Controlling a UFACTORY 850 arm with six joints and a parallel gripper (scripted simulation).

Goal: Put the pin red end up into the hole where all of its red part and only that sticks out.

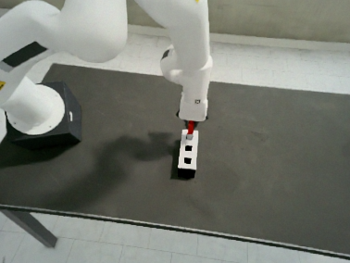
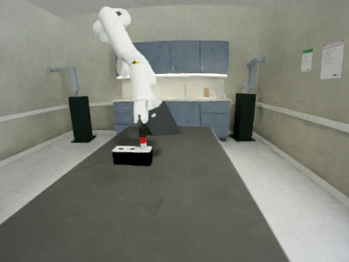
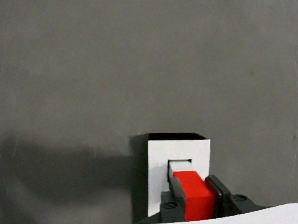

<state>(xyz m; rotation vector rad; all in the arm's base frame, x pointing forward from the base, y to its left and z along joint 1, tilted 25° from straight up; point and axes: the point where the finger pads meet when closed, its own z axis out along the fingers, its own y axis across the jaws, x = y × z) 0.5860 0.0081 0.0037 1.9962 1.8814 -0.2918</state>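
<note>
The pin lies 20 mm below my hand. Also, from my hand: block (120 mm below, 60 mm to the right, 10 mm behind).
</note>
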